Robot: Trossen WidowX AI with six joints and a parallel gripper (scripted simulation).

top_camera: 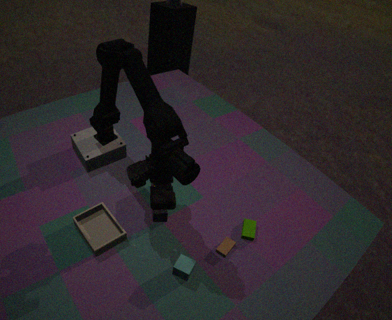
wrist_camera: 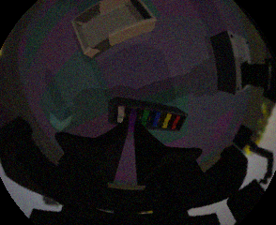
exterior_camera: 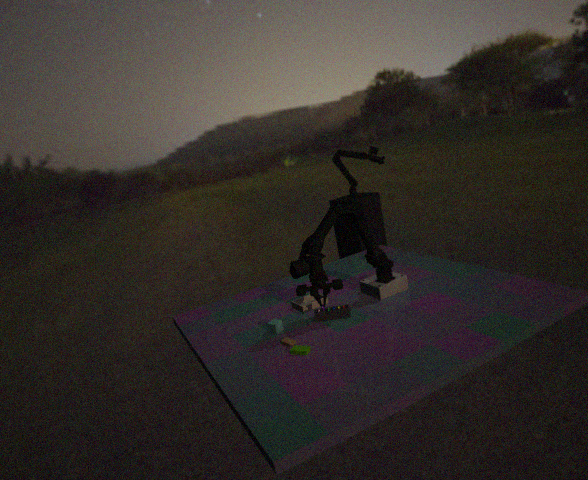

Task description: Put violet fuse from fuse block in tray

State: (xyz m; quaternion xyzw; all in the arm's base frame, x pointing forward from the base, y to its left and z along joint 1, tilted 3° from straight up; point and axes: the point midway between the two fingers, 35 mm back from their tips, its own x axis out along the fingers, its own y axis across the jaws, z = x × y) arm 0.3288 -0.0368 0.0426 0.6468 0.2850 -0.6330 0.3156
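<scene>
Now: the grey tray 18 cm to the right of my gripper tip, 6 cm behind it and 5 cm below it. Also, from my gripper tip: violet fuse 1 cm below; then cyan cube 19 cm ahead, 9 cm to the right, 3 cm below.
</scene>
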